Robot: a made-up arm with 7 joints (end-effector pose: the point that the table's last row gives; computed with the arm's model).
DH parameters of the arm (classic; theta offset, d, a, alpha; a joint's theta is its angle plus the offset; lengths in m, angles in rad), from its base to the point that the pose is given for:
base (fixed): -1.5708 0.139 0 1.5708
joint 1: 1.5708 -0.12 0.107 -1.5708
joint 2: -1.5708 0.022 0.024 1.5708
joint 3: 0 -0.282 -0.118 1.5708
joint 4: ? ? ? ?
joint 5: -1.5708 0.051 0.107 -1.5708
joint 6: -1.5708 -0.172 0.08 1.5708
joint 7: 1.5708 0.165 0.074 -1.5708
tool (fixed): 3.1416 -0.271 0 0
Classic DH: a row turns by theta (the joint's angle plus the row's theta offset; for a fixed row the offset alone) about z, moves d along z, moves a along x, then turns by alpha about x.
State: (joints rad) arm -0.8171 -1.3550 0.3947 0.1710 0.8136 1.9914 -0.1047
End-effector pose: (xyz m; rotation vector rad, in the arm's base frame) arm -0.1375 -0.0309 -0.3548 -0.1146 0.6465 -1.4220
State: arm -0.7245 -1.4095 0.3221 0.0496 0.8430 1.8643 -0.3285
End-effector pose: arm -0.1067 -0.1469 -0.3811 -0.2990 0.2754 -1.3938
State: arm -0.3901 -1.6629 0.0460 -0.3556 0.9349 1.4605 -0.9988
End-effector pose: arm 0.0194 -0.5035 -0.1878 -0.9211 -0.8735 -1.1761
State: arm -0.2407 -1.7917 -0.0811 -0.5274 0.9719 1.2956 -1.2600
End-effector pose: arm 0.0382 -0.5716 -0.0115 -1.1924 -1.3151 -1.0143
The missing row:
joint 4: 0 0.107 0.111 -1.5708
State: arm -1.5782 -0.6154 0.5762 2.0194 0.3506 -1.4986 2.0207
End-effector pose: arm 0.0264 -0.0806 -0.1309 0.7567 -1.0183 0.0259
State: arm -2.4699 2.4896 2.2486 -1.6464 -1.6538 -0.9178 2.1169
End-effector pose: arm 0.5158 0.0512 0.0170 -0.7352 -0.7563 -0.7145
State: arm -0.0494 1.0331 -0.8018 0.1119 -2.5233 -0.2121 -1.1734
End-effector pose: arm -0.0570 -0.2178 0.4638 -2.5392 -0.1850 -1.4619
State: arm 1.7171 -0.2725 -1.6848 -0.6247 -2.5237 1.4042 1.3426
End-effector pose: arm 0.1233 0.1613 0.0495 0.3484 -0.9952 -2.3364
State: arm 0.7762 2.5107 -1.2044 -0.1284 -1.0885 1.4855 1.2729
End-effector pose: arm -0.0671 -0.0724 0.0627 0.0081 1.7335 1.2505
